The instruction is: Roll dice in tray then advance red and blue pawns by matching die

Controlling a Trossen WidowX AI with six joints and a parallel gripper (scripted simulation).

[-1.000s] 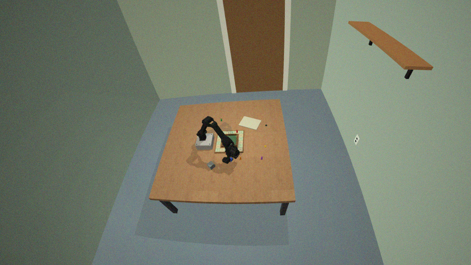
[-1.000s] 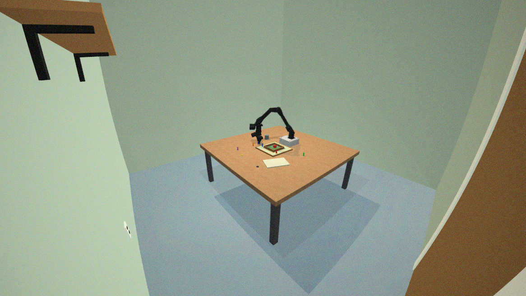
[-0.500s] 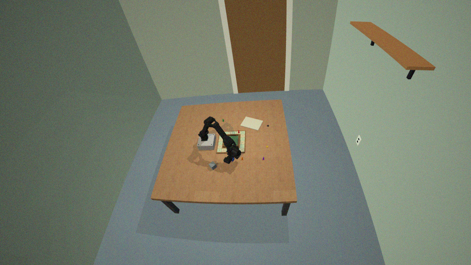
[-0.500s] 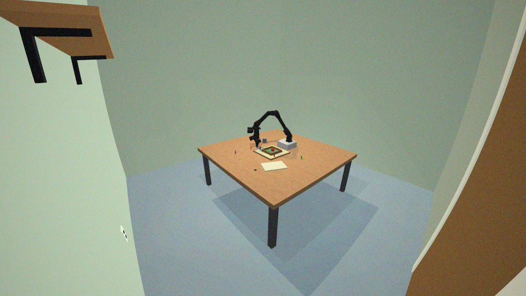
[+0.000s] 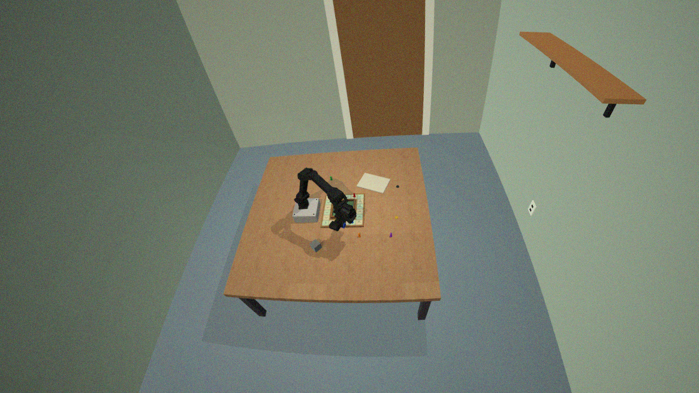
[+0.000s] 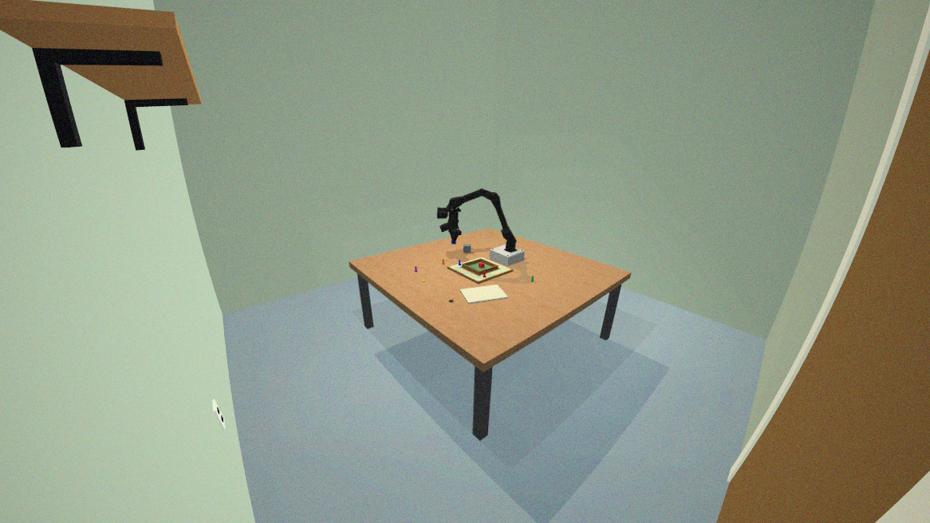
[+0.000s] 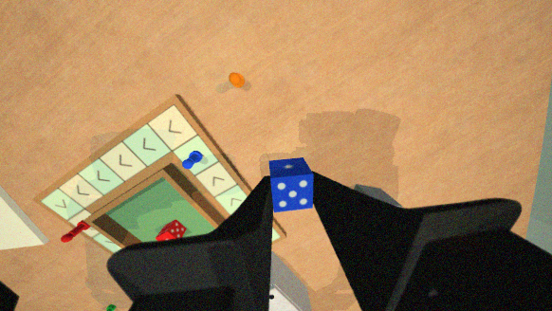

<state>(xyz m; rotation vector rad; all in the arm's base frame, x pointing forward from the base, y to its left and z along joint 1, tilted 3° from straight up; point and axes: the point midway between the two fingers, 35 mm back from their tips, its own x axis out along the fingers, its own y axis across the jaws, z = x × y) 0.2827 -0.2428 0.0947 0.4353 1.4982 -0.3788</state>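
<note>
The red pawn is 330 mm to the left of my gripper tip, 100 mm below it and 60 mm ahead of it. From my gripper tip the other things lie so: blue pawn (100 mm to the left, 100 mm below, 40 mm ahead); orange pawn (110 mm below, 90 mm ahead); grey cube (190 mm behind, 100 mm below, 70 mm to the right).
</note>
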